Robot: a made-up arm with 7 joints.
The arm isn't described. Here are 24 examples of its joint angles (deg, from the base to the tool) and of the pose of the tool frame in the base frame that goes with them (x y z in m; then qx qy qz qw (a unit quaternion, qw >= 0)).
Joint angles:
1: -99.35 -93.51 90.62 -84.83 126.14 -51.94 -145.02
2: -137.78 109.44 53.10 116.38 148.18 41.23 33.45
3: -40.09 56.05 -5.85 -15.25 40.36 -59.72 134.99
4: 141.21 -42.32 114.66 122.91 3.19 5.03 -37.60
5: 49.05 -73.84 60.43 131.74 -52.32 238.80 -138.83
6: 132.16 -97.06 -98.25 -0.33 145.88 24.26 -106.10
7: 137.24 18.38 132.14 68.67 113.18 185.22 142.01
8: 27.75 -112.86 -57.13 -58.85 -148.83 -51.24 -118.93
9: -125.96 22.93 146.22 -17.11 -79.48 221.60 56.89
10: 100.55 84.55 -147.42 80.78 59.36 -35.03 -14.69
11: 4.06 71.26 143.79 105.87 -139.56 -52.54 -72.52
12: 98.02 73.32 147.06 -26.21 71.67 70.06 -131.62
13: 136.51 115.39 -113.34 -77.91 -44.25 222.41 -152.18
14: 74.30 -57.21 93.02 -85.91 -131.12 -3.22 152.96
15: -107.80 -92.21 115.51 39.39 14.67 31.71 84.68
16: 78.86 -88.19 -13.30 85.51 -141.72 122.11 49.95
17: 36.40 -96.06 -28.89 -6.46 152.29 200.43 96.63
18: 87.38 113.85 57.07 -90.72 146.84 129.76 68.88
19: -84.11 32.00 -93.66 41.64 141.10 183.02 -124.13
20: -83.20 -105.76 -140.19 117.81 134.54 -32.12 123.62
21: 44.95 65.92 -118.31 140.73 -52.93 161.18 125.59
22: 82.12 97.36 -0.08 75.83 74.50 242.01 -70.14
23: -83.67 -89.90 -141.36 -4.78 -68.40 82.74 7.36
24: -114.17 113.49 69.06 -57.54 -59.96 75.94 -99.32
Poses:
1: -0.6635 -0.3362 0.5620 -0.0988 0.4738 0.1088 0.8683
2: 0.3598 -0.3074 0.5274 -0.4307 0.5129 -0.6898 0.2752
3: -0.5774 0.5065 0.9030 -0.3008 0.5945 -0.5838 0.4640
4: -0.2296 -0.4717 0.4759 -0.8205 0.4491 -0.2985 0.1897
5: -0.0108 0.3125 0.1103 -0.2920 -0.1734 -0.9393 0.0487
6: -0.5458 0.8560 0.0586 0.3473 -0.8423 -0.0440 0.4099
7: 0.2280 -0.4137 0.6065 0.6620 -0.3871 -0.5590 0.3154
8: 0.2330 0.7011 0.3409 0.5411 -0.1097 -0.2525 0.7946
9: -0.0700 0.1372 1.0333 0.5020 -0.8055 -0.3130 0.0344
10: 0.5397 -0.2841 -0.1353 -0.3224 0.1468 0.0930 0.9305
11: -0.6116 0.2201 -0.0684 -0.0479 -0.1940 0.4363 0.8773
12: 0.1674 -0.7975 0.7900 0.5134 0.2542 0.1419 0.8072
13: 0.0624 -0.4822 0.2096 -0.4041 -0.2830 -0.6050 0.6250
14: 0.7119 -0.0260 0.5618 0.1405 -0.9870 0.0578 0.0522
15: 0.0404 -0.9722 0.3902 0.0483 0.4355 -0.0743 0.8958
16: -0.0314 0.4389 -0.1605 -0.0936 -0.9804 0.1558 0.0761
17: 0.4751 0.5317 0.1635 0.4865 0.7219 -0.3216 0.3724
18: 0.2939 -0.3733 -0.1659 -0.1047 0.8086 -0.3487 0.4622
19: -0.3665 0.1426 0.9020 -0.6258 -0.7204 0.0978 0.2824
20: -0.5754 -0.2351 0.5779 0.7306 0.5733 -0.3241 0.1804
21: 0.1068 -0.4720 0.2882 0.1161 0.5478 -0.4184 0.7151
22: -0.1701 -0.3759 0.7264 -0.3432 0.9035 -0.0178 0.2562
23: 0.0707 -0.8913 0.0399 0.3178 0.6129 -0.5516 0.4681
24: -0.3521 0.5013 -0.1656 -0.8105 -0.0251 0.2854 0.5109
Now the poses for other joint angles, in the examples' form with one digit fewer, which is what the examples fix.
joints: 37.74 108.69 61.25 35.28 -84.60 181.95 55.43
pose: -0.589 -0.379 0.061 -0.883 0.399 0.114 0.218
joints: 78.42 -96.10 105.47 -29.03 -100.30 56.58 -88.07
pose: 0.642 0.724 0.343 0.335 0.865 0.353 0.120
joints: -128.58 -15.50 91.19 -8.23 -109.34 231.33 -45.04
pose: -0.327 0.025 1.026 -0.556 0.685 -0.075 0.465
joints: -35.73 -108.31 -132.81 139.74 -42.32 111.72 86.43
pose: -0.060 -0.530 0.541 0.264 -0.415 -0.079 0.867
